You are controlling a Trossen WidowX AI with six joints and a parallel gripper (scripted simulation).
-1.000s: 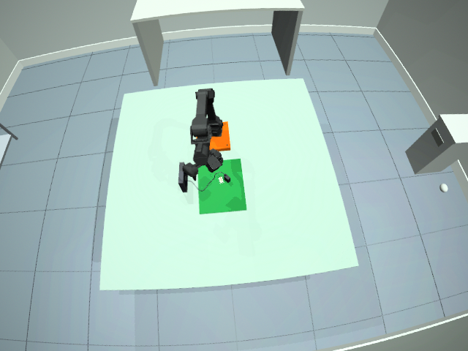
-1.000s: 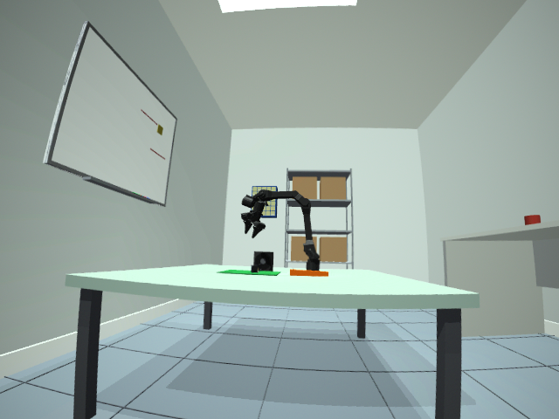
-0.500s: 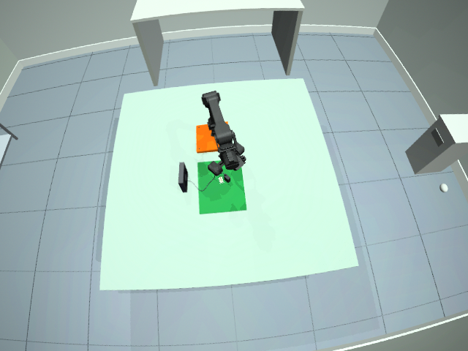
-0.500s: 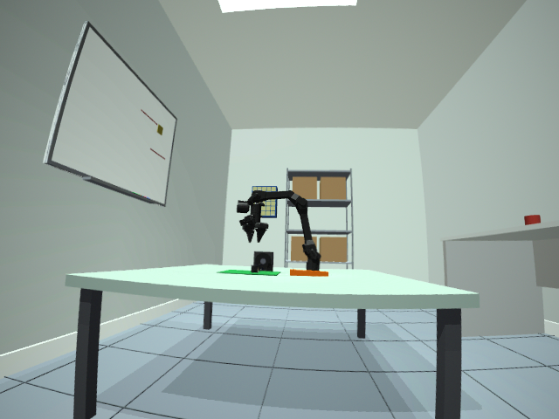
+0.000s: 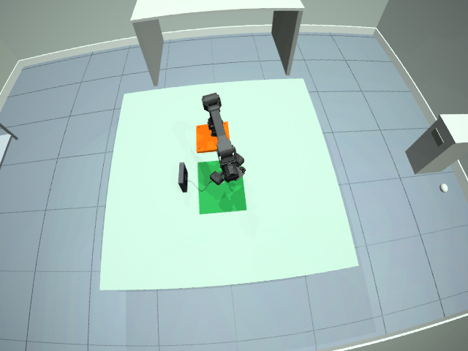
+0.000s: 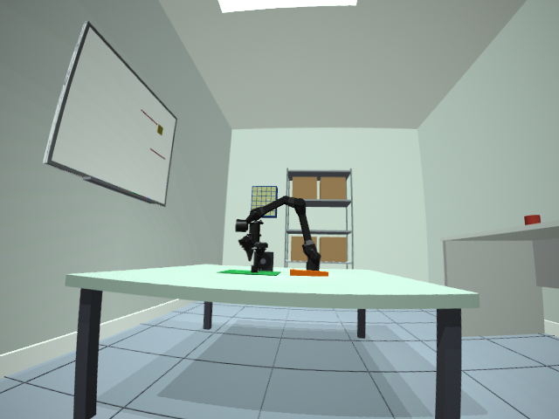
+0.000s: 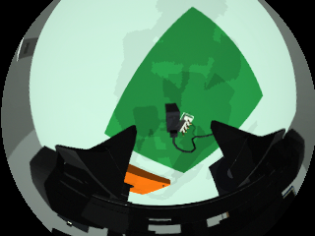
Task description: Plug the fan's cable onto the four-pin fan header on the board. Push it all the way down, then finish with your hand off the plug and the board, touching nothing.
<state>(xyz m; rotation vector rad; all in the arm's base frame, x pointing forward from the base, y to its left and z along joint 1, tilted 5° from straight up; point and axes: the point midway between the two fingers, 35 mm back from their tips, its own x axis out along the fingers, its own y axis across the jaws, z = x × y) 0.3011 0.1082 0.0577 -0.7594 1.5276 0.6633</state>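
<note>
The black plug lies 4 cm below my gripper tip. From my gripper tip the other things lie so: white four-pin header (4 cm to the right, 6 cm below); then green board (3 cm ahead, 4 cm to the right, 7 cm below); then black fan (3 cm ahead, 22 cm to the right).
</note>
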